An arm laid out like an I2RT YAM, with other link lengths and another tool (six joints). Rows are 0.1 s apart.
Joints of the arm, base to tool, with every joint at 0 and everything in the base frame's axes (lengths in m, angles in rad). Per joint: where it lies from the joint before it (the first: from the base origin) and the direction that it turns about. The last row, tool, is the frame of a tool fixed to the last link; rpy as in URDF.
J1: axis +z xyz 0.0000 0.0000 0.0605
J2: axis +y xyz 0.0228 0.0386 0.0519
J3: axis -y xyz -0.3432 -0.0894 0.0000
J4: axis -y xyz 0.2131 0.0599 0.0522
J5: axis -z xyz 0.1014 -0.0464 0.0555
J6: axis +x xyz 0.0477 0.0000 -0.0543
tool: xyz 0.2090 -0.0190 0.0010 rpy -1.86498 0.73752 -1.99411
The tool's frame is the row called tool.
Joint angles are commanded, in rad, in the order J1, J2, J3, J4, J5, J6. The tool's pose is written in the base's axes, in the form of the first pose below.
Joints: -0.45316, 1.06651, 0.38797, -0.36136, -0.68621, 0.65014
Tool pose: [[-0.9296 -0.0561 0.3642 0.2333], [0.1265 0.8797 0.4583 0.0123], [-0.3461 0.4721 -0.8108 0.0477], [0 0 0 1]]
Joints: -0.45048, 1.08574, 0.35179, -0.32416, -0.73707, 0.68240
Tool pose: [[-0.9342 -0.0566 0.3523 0.2297], [0.1429 0.8453 0.5147 0.0265], [-0.3269 0.5312 -0.7816 0.0441], [0 0 0 1]]
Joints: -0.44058, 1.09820, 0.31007, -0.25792, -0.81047, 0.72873
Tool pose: [[-0.9315 -0.0801 0.3549 0.2304], [0.1532 0.7984 0.5823 0.0445], [-0.3300 0.5968 -0.7314 0.0482], [0 0 0 1]]
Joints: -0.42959, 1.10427, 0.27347, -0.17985, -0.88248, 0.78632
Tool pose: [[-0.9247 -0.1091 0.3646 0.2335], [0.1648 0.7487 0.6421 0.0602], [-0.3431 0.6538 -0.6744 0.0573], [0 0 0 1]]
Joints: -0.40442, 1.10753, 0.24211, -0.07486, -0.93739, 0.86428
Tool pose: [[-0.9142 -0.1461 0.3779 0.2409], [0.1720 0.7045 0.6886 0.0730], [-0.3668 0.6945 -0.6189 0.0704], [0 0 0 1]]
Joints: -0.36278, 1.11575, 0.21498, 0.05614, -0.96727, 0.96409
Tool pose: [[-0.9035 -0.1818 0.3882 0.2514], [0.1770 0.6666 0.7241 0.0837], [-0.3904 0.7229 -0.5701 0.0849], [0 0 0 1]]
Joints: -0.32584, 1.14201, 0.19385, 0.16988, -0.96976, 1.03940
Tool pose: [[-0.8991 -0.1975 0.3907 0.2607], [0.1810 0.6448 0.7426 0.0898], [-0.3986 0.7384 -0.5439 0.0922], [0 0 0 1]]
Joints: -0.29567, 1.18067, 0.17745, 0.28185, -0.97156, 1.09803
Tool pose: [[-0.8943 -0.2150 0.3924 0.2708], [0.1818 0.6268 0.7577 0.0945], [-0.4089 0.7489 -0.5215 0.0989], [0 0 0 1]]
